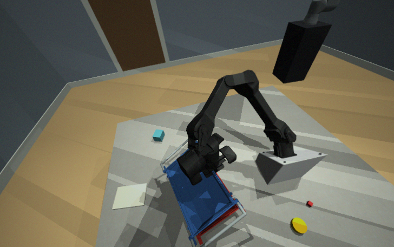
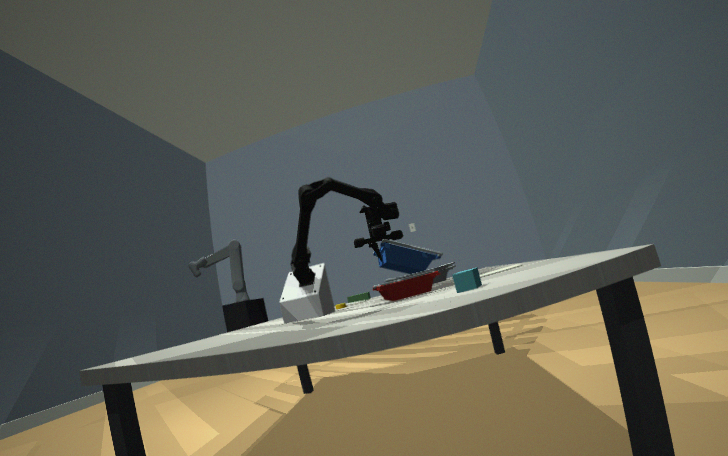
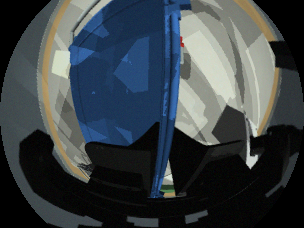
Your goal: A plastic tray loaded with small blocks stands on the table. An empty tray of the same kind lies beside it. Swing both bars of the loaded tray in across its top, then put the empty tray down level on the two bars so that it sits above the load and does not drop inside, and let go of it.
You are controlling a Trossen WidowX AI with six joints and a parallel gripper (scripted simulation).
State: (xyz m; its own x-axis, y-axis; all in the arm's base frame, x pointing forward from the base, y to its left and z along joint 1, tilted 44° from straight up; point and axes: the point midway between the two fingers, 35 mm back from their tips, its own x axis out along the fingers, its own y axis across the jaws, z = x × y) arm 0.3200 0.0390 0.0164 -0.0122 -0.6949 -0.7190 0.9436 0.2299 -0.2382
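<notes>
My gripper tip is 80 mm short of the blue tray and 30 mm to the right of it. Round my gripper tip: yellow disc 290 mm behind, 210 mm to the left, 140 mm below; green block 540 mm to the left, 300 mm behind, 130 mm below; teal cube 360 mm to the right, 260 mm ahead, 130 mm below.
</notes>
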